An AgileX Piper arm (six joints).
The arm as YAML. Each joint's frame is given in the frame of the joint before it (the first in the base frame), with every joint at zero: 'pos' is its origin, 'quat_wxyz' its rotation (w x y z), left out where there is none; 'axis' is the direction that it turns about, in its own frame. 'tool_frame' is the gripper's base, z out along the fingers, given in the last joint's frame.
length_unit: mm
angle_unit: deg
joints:
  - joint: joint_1
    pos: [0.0, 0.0, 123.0]
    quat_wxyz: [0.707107, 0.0, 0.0, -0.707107]
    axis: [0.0, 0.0, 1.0]
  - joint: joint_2
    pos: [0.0, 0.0, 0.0]
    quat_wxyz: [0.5, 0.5, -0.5, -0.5]
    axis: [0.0, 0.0, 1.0]
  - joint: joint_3
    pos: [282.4, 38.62, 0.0]
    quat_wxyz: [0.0, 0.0, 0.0, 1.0]
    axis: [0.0, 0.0, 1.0]
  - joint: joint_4
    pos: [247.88, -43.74, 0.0]
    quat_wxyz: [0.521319, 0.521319, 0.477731, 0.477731]
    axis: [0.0, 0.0, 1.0]
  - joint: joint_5
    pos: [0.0, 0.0, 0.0]
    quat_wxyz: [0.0, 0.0, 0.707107, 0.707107]
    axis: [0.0, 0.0, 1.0]
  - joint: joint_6
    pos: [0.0, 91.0, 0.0]
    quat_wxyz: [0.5, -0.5, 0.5, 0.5]
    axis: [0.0, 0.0, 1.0]
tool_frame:
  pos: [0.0, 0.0, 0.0]
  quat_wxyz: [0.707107, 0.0, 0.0, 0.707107]
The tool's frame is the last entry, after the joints.
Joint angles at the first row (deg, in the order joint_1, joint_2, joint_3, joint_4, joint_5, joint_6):
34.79, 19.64, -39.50, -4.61, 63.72, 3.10
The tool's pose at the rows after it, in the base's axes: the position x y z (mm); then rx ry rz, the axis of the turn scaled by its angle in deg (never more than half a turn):
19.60 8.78 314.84 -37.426 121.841 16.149
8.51 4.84 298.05 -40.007 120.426 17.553
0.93 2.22 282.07 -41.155 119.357 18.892
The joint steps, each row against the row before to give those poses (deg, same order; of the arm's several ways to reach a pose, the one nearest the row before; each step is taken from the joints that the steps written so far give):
0.00, -4.85, 1.82, 1.84, 0.85, -2.52
0.00, -4.96, 3.47, 2.16, 0.74, -2.57
0.00, -4.34, 3.28, 1.50, 0.28, -1.22

